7 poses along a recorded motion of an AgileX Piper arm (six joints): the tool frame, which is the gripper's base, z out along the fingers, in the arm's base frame.
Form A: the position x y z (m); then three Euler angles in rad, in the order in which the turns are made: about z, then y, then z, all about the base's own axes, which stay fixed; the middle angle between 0 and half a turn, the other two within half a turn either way.
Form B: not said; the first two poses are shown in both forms.
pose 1, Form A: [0.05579, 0.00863, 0.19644, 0.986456, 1.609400, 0.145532]
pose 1, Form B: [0.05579, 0.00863, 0.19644, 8.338, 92.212, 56.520]
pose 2, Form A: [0.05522, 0.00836, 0.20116, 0.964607, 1.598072, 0.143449]
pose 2, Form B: [0.05522, 0.00836, 0.20116, 8.219, 91.563, 55.268]
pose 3, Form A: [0.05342, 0.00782, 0.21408, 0.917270, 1.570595, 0.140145]
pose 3, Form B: [0.05342, 0.00782, 0.21408, 8.030, 89.988, 52.556]
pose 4, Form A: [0.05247, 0.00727, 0.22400, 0.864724, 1.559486, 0.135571]
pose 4, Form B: [0.05247, 0.00727, 0.22400, 7.768, 89.352, 49.545]
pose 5, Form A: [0.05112, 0.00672, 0.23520, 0.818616, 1.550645, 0.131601]
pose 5, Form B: [0.05112, 0.00672, 0.23520, 7.540, 88.845, 46.903]
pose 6, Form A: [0.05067, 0.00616, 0.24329, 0.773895, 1.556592, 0.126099]
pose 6, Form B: [0.05067, 0.00616, 0.24329, 7.225, 89.186, 44.341]
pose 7, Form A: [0.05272, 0.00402, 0.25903, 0.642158, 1.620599, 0.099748]
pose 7, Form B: [0.05272, 0.00402, 0.25903, 5.715, 92.853, 36.793]
